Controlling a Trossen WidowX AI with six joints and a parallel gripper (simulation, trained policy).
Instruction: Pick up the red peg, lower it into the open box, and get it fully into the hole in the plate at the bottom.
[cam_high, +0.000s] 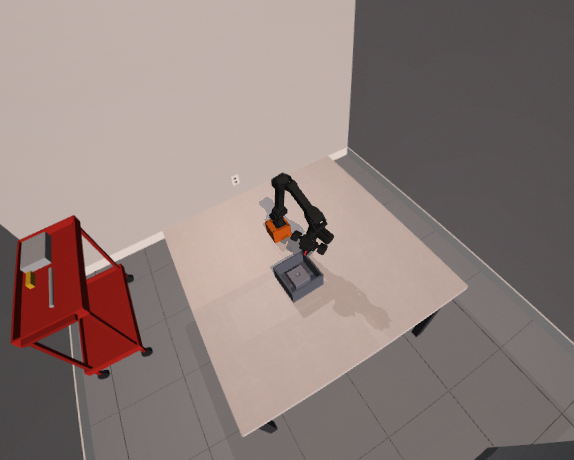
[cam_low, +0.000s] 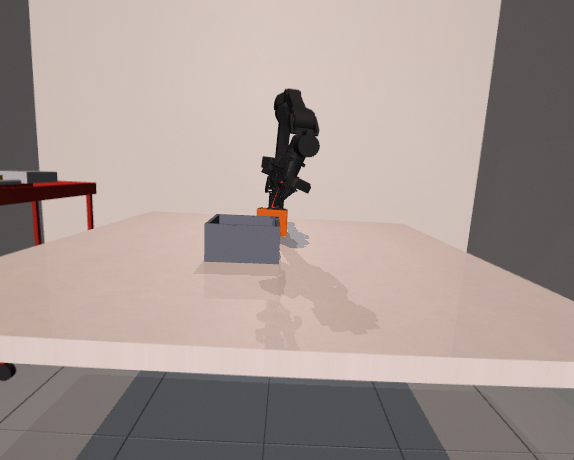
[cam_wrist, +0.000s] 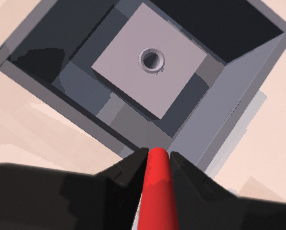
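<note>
Right now my gripper tip is 10 mm to the right of the red peg and 30 mm below it. Also, from my gripper tip: grey box: 50 mm ahead, 70 mm to the right, 110 mm below; then plate: 50 mm ahead, 70 mm to the right, 90 mm below.
</note>
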